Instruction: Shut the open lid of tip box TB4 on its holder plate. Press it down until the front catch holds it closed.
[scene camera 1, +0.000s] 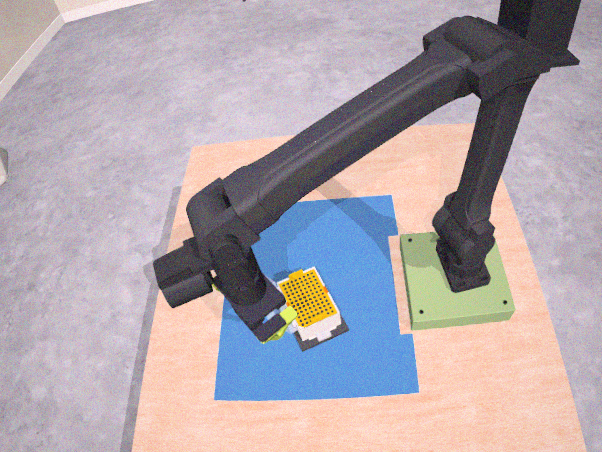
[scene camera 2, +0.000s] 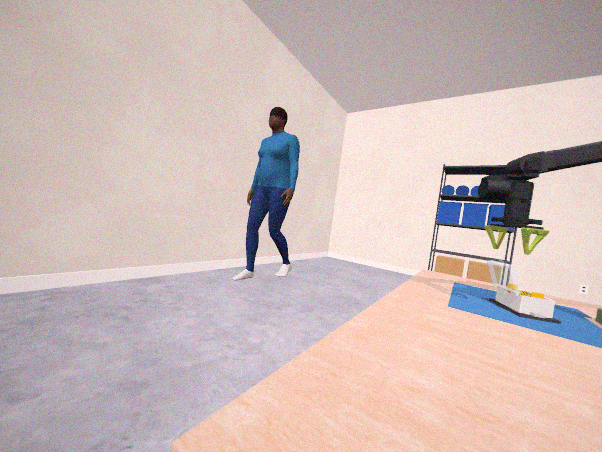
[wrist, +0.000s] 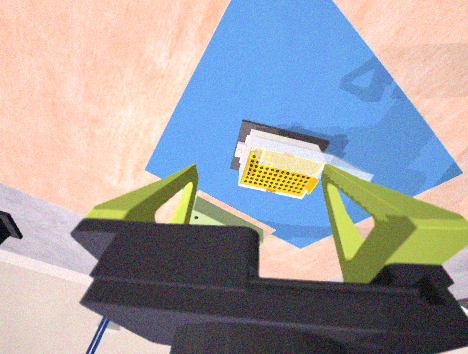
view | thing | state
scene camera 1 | my gripper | -
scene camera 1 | yellow perforated tip rack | on a tip box TB4
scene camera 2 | my gripper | -
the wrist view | my gripper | -
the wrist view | yellow perforated tip rack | -
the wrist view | clear lid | -
